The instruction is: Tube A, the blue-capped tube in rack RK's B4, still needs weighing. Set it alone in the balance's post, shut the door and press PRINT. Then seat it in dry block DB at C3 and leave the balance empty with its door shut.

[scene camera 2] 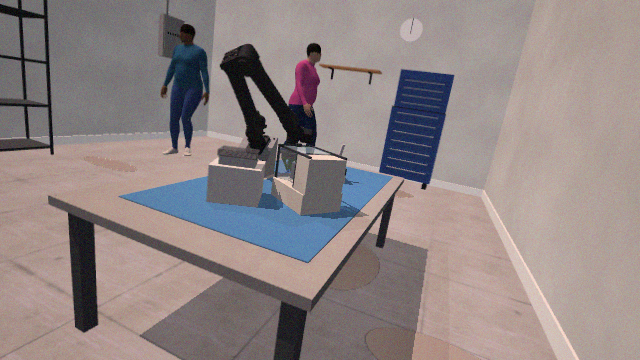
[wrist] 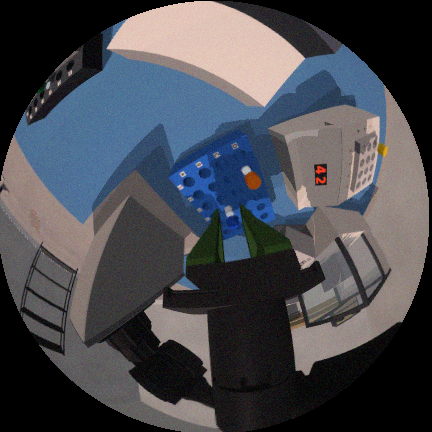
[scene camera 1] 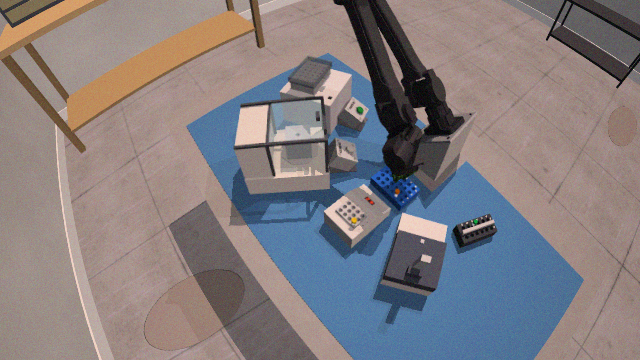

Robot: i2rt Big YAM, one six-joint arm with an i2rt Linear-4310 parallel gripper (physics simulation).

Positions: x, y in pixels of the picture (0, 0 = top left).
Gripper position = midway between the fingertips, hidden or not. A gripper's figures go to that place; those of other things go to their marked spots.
My gripper point(wrist: 228, 210) is 0.15 m from the lens. A button box point(wrist: 300, 237): 0.29 m from the lens.
